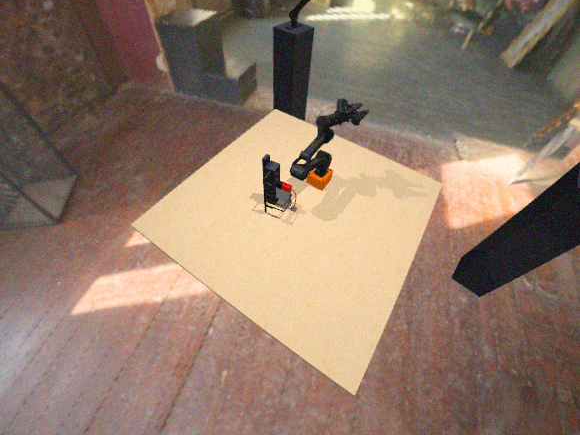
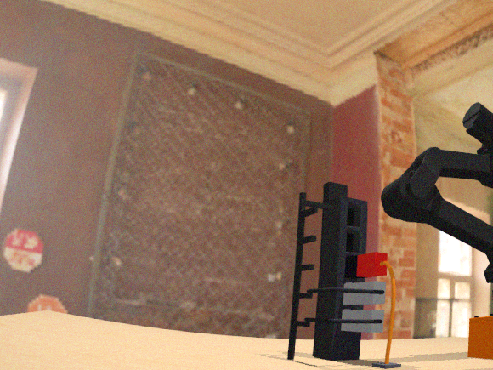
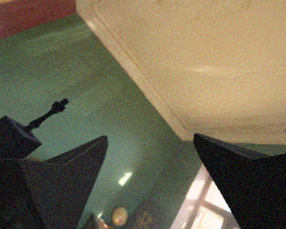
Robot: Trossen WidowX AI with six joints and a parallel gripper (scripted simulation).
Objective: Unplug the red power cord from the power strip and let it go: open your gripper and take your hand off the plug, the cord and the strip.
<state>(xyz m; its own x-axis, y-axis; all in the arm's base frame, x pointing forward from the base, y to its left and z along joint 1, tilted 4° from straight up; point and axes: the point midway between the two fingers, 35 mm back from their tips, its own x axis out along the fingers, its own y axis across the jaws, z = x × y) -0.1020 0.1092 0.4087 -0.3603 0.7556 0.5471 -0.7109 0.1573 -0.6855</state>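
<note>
The red plug lies 37 cm ahead of my gripper tip, 35 cm below it and 16 cm to the right of it. From my gripper tip the other things lie so: thin black rack (47 cm ahead, 38 cm below, 19 cm to the right).
</note>
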